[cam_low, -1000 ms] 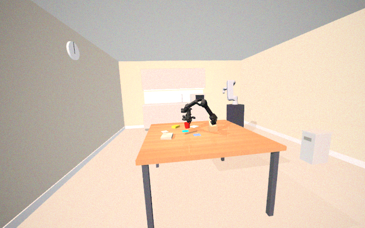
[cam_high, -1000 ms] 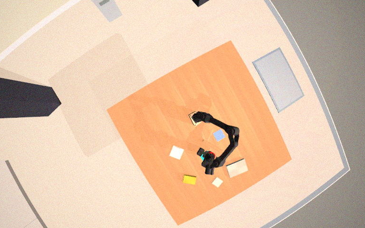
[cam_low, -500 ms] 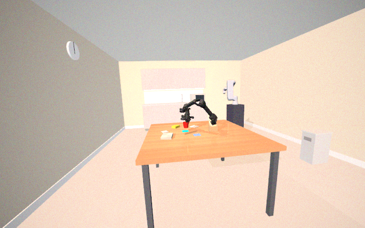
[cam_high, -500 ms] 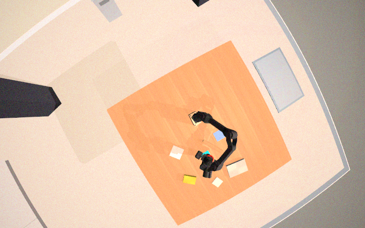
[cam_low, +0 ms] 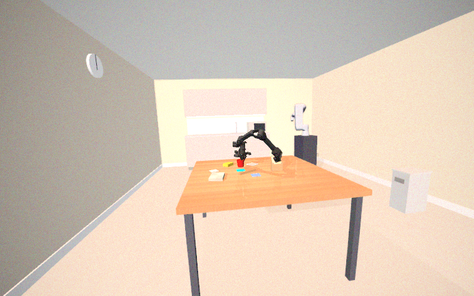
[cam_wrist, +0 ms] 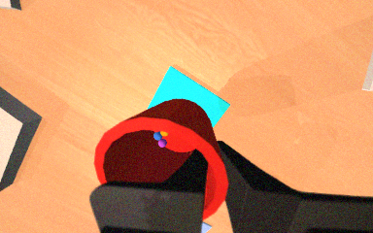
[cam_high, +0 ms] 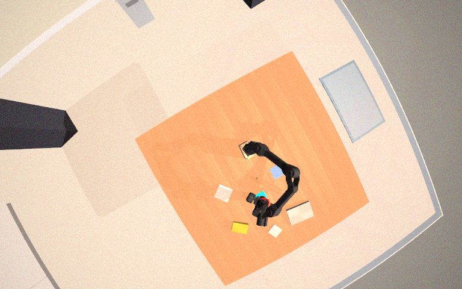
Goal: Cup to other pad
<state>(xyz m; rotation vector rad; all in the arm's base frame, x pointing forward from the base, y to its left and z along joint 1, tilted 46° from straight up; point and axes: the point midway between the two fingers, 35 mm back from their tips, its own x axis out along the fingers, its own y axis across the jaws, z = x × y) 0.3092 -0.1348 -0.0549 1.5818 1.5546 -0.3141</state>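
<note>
Now: gripper tip 8 cm above the cyan pad, 3 cm short of it and 1 cm to the right of it. From my gripper tip the other things lie so: long wooden block (11 cm to the left, 7 cm below, 1 cm behind); red cup (3 cm ahead, 1 cm to the left); light blue pad (22 cm to the left, 8 cm below, 6 cm behind).
</note>
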